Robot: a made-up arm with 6 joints.
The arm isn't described. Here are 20 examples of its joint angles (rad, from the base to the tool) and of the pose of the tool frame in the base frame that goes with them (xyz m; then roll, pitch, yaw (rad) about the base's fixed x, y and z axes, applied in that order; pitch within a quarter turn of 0, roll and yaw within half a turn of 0).
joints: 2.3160 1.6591 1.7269 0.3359 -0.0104 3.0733
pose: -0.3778 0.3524 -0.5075 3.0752 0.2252 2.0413
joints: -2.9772 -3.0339 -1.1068 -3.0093 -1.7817 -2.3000
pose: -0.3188 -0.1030 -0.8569 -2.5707 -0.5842 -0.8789
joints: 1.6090 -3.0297 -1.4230 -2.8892 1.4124 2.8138
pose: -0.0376 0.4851 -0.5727 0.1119 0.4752 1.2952
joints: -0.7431 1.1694 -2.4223 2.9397 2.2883 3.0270
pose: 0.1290 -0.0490 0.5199 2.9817 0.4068 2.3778
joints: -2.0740 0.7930 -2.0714 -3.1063 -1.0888 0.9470
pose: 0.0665 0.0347 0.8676 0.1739 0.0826 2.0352
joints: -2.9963 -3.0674 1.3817 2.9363 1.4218 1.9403
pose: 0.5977 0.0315 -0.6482 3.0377 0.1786 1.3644
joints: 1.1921 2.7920 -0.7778 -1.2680 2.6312 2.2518
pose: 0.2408 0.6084 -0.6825 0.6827 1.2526 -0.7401
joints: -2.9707 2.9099 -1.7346 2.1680 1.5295 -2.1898
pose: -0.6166 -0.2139 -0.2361 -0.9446 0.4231 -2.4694
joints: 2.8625 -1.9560 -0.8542 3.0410 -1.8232 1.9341
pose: 0.8231 -0.2683 -0.5631 0.9641 -0.2694 1.5910
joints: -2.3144 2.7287 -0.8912 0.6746 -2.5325 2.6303
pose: -0.4946 -0.5526 -0.5435 -0.8615 0.1128 -0.1594
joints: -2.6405 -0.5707 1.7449 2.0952 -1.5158 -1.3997
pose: -0.1578 -0.0510 0.8996 2.2535 0.7992 -1.8379
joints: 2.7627 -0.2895 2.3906 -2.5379 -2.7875 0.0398
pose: -0.2095 0.0243 0.5440 -1.1067 1.0359 -1.7466
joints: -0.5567 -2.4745 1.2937 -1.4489 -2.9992 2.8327
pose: -0.6918 0.4899 -0.1884 -2.0000 -0.3403 -1.8222
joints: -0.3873 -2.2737 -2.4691 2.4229 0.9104 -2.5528
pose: 0.1089 0.0432 -0.2052 -0.4609 0.8173 -0.2670
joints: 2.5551 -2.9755 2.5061 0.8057 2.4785 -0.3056
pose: 0.2070 -0.2276 -0.0523 -2.3179 0.7219 0.9774
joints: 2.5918 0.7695 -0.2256 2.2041 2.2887 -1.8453
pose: -0.6344 0.2854 1.0827 -1.9148 0.1731 -2.8815
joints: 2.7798 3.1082 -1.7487 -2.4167 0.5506 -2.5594
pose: -0.5819 0.2086 -0.3474 0.9726 0.0729 -2.4149
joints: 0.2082 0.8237 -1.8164 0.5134 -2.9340 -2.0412
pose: 0.0828 0.0490 0.8590 -2.6698 -0.6934 -0.6048
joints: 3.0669 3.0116 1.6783 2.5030 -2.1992 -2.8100
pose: 0.4126 -0.0308 -0.4610 0.8207 0.2372 -2.5605
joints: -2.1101 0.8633 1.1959 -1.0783 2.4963 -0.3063
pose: -0.4776 -0.7904 0.3492 -1.3519 -0.9645 -0.1567
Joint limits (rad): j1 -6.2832..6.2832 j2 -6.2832..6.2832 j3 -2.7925..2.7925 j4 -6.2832..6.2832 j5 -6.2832..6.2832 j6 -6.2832..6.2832
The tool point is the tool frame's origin. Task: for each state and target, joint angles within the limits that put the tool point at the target. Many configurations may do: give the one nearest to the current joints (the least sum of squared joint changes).
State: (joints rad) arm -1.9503 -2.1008 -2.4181 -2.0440 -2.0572 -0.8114
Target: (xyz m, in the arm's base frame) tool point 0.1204 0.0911 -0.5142
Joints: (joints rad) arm -1.7796 -2.2006 -2.0063 -2.1531 -2.0541 -0.8114
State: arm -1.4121 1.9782 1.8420 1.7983 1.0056 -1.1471
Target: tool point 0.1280 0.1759 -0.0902
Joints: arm -1.7006 2.6975 2.6640 1.6937 0.9449 -1.1471
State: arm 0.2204 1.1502 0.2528 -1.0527 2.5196 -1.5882
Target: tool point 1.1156 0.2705 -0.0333
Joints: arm 0.2541 1.6454 0.1510 -1.0467 2.1782 -1.5882
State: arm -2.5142 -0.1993 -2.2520 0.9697 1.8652 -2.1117
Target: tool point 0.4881 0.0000 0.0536
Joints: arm -2.9211 -0.8813 -2.4138 1.0150 1.7469 -2.1117
